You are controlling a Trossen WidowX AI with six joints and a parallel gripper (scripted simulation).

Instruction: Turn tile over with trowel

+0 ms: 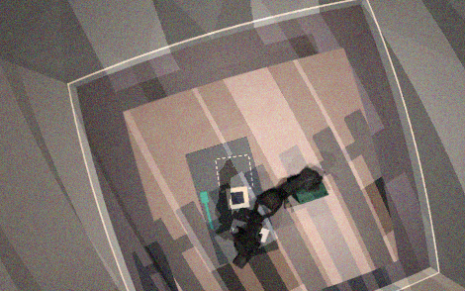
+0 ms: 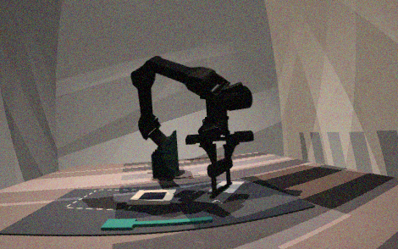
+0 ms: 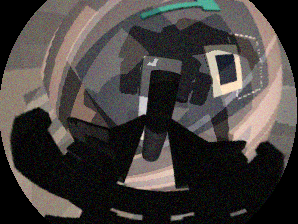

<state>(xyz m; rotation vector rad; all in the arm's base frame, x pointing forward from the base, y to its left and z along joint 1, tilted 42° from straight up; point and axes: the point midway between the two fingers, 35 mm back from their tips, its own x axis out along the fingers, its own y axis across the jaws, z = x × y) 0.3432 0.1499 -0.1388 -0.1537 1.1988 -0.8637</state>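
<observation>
Now: gripper tip 30 mm above the small trowel, 20 mm short of it and 10 mm to the left of it. The rest, counted from my gripper tip: tile (190 mm to the right, 60 mm below, 30 mm ahead); dark mat (160 mm to the right, 80 mm below, 60 mm ahead); green paddle-shaped trowel (200 mm ahead, 170 mm to the right, 60 mm below).
</observation>
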